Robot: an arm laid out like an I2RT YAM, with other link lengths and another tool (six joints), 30 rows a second.
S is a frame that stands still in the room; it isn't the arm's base.
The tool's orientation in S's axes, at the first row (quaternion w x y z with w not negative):
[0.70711 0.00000 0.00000 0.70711]
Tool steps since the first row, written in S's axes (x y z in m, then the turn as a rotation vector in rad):
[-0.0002 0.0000 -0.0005 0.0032 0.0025 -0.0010]
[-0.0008 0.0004 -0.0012 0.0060 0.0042 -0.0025]
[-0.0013 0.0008 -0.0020 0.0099 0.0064 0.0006]
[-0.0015 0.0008 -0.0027 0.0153 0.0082 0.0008]
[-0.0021 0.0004 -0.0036 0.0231 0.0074 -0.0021]
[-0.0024 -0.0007 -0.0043 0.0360 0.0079 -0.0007]
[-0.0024 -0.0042 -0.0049 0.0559 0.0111 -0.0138]
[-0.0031 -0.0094 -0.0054 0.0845 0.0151 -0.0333]
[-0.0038 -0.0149 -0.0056 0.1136 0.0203 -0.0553]
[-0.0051 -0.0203 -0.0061 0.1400 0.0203 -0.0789]
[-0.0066 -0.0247 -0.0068 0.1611 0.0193 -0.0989]
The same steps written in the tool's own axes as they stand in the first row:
[0.0000 0.0002 -0.0005 0.0025 -0.0032 -0.0010]
[0.0004 0.0008 -0.0012 0.0042 -0.0060 -0.0025]
[0.0008 0.0013 -0.0020 0.0064 -0.0099 0.0006]
[0.0008 0.0015 -0.0027 0.0082 -0.0153 0.0008]
[0.0004 0.0021 -0.0036 0.0074 -0.0231 -0.0021]
[-0.0007 0.0024 -0.0043 0.0079 -0.0360 -0.0007]
[-0.0042 0.0024 -0.0049 0.0111 -0.0559 -0.0138]
[-0.0094 0.0031 -0.0054 0.0151 -0.0845 -0.0333]
[-0.0149 0.0038 -0.0056 0.0203 -0.1136 -0.0553]
[-0.0203 0.0051 -0.0061 0.0203 -0.1400 -0.0789]
[-0.0247 0.0066 -0.0068 0.0193 -0.1611 -0.0989]

